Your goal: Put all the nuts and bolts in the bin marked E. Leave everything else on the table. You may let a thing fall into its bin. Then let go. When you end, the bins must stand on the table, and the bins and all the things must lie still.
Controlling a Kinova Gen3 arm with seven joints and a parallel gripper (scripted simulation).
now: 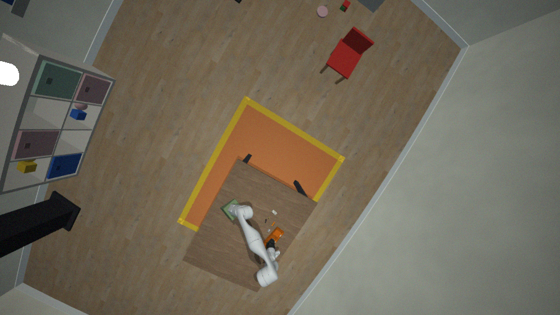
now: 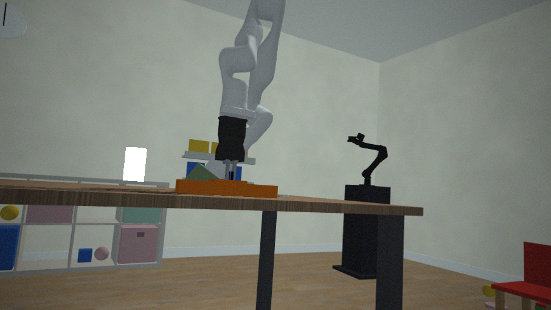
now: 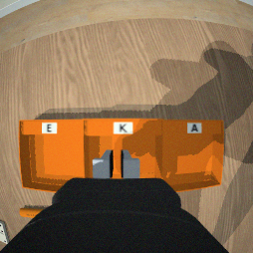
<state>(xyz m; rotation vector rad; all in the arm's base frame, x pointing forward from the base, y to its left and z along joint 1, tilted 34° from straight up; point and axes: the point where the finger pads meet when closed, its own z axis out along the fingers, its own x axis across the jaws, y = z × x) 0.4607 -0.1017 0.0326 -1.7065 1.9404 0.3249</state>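
My hand is 3 cm above the orange bin and 1 cm to the left of it. Round my hand: orange marker: 13 cm to the left, 8 cm behind, 4 cm below; dark bolt: 16 cm behind, 11 cm to the left, 4 cm below; white sharpener-like piece: 8 cm behind, 4 cm to the left, 4 cm below.
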